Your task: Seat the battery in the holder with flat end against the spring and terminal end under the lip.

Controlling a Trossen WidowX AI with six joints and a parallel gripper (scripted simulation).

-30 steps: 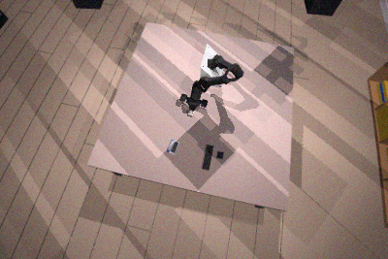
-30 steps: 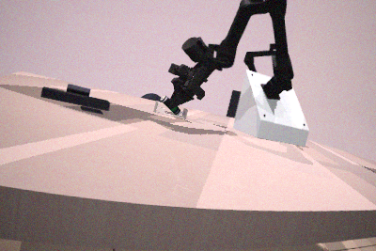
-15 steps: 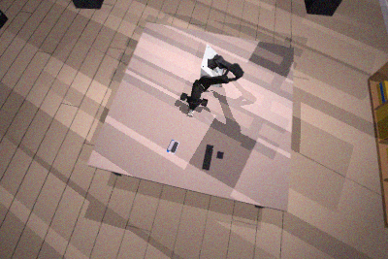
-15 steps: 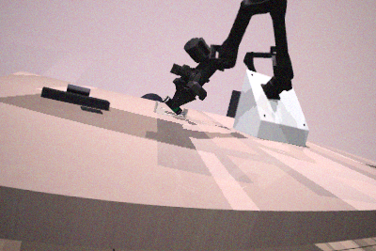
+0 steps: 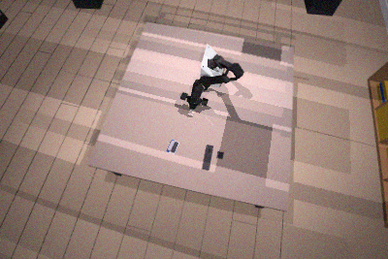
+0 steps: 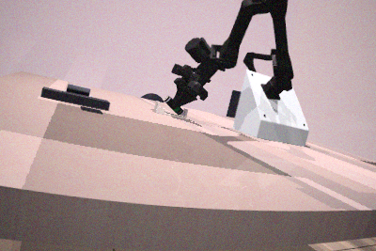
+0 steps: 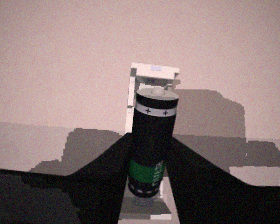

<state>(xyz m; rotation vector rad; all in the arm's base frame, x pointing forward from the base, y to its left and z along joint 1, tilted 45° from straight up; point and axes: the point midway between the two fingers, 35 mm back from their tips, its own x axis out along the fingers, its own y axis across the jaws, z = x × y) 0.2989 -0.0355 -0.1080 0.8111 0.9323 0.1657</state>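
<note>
The battery lies 1 cm above my gripper tip. Round my gripper tip: black bar 33 cm ahead, 13 cm to the left, 1 cm below.
</note>
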